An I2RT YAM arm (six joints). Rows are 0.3 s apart.
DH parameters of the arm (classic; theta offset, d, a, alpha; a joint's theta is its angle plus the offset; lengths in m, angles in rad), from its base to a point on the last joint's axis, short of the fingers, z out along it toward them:
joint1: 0 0.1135 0.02 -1.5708
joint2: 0 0 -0.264 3.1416
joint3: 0.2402 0 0.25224 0
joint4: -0.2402 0 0.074 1.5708
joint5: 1.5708 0 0 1.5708
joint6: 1.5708 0.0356 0 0
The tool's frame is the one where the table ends.
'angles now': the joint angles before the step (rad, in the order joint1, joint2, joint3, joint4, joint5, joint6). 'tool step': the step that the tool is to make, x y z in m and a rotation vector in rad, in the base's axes. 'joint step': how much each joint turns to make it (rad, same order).
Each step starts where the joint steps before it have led.
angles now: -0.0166, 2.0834, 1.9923, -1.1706, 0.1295, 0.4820
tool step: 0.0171, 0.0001, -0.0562, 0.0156, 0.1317, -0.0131
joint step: 0.0001, 0.1290, -0.0067, 0.0017, -0.0099, 0.0161
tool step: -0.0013, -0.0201, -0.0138, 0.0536, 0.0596, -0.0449
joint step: -0.0489, 0.0306, 0.0000, -0.0315, -0.0511, 0.0034
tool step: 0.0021, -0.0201, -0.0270, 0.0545, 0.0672, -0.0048
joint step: -0.0480, 0.0615, -0.0013, -0.0073, -0.0515, -0.0393
